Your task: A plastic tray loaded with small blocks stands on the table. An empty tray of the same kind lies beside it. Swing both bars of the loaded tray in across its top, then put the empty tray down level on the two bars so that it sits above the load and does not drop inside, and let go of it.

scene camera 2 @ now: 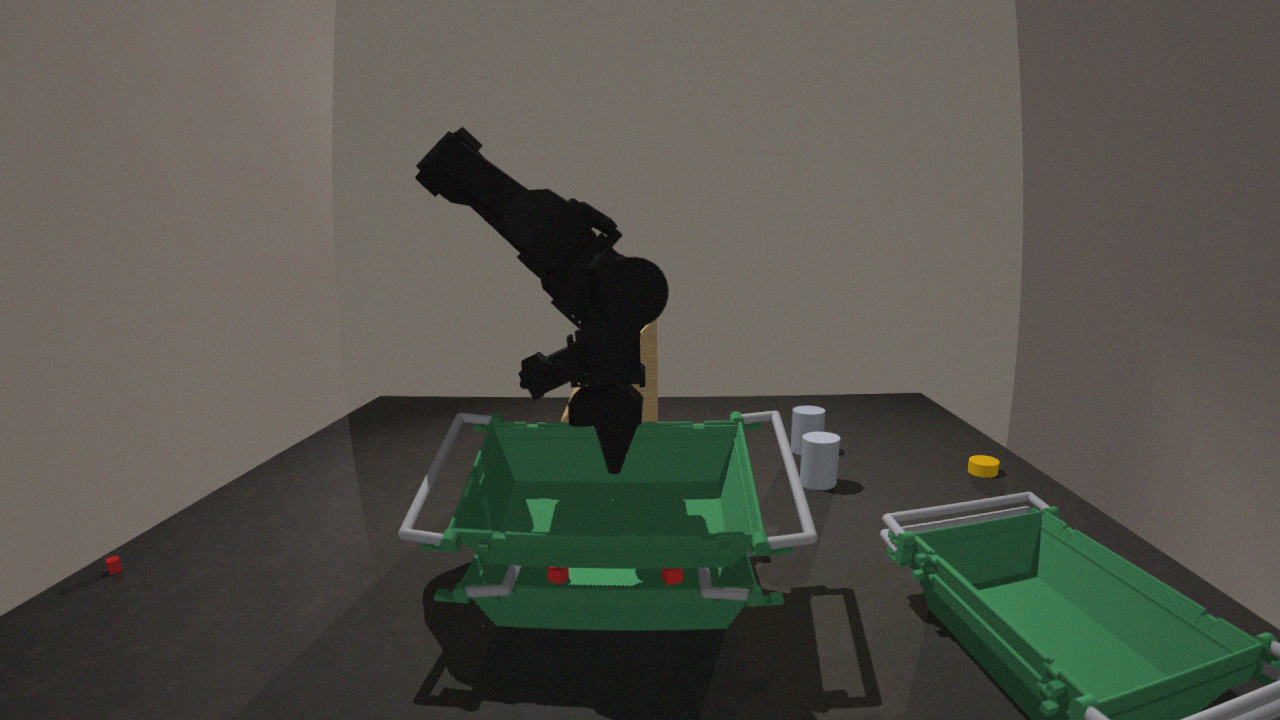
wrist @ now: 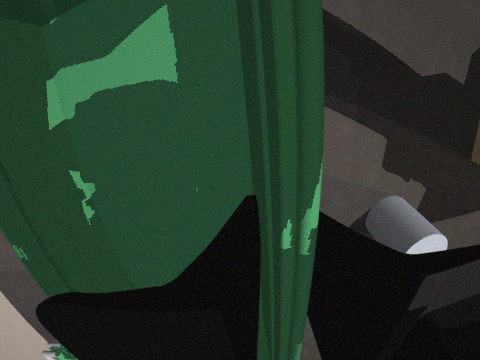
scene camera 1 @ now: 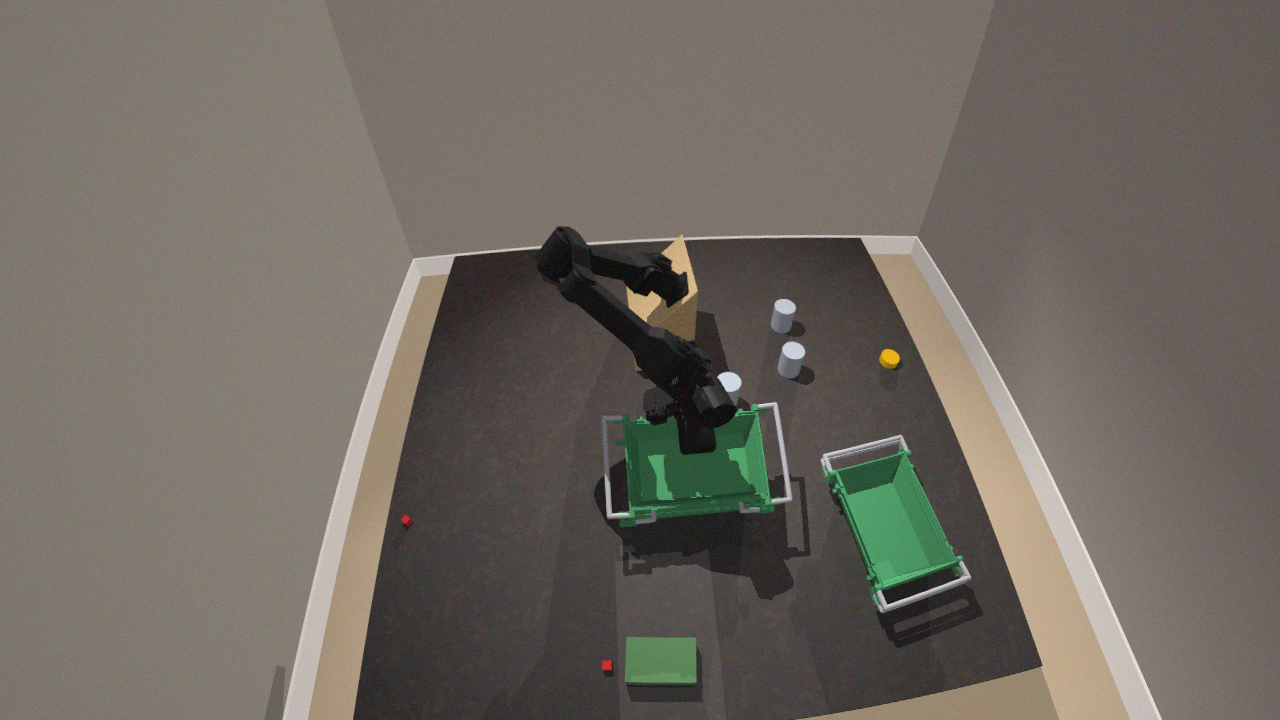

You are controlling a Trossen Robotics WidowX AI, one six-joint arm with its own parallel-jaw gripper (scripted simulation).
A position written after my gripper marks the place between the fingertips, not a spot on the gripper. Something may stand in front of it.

I see my gripper (scene camera 2: 614, 471) and a tray (scene camera 2: 540, 495).
The tray shows as well in the wrist view (wrist: 136, 136) and in scene camera 1 (scene camera 1: 658, 476). My gripper shows as well in the wrist view (wrist: 266, 203) and in scene camera 1 (scene camera 1: 690, 432).
